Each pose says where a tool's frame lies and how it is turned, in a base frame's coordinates. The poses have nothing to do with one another.
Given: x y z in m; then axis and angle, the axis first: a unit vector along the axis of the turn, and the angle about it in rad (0 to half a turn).
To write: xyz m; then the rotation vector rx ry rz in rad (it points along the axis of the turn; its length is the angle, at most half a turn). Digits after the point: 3 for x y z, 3 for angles.
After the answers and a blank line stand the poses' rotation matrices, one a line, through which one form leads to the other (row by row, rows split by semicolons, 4 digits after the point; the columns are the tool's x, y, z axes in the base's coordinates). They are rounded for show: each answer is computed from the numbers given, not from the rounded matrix.
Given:
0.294 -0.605 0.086 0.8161 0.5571 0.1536 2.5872
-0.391 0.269 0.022 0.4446 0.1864 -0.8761 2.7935
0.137 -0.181 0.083 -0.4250 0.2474 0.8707 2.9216
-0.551 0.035 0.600 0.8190 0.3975 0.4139 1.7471
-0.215 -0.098 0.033 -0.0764 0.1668 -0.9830 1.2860
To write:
0.294 -0.605 0.086 2.111 1.441 0.397
-0.391 0.269 0.022 1.242 0.521 -2.447
0.137 -0.181 0.083 -1.242 0.723 2.544
-0.551 0.035 0.600 1.431 0.694 0.723
-0.215 -0.098 0.033 -0.098 0.215 -1.264

0.3821 0.7604 0.5252; 0.9221 -0.2760 -0.2713; -0.0613 0.5880 -0.8066
-0.5565 0.4596 -0.6921; -0.1381 -0.8726 -0.4685; -0.8193 -0.1652 0.5491
-0.6190 -0.3978 -0.6772; -0.0178 -0.8550 0.5184; -0.7852 0.3329 0.5221
0.6130 -0.0248 0.7897; 0.7901 0.0103 -0.6129; 0.0071 0.9996 0.0260
0.2852 0.9343 0.2141; -0.9526 0.3010 -0.0446; -0.1061 -0.1912 0.9758

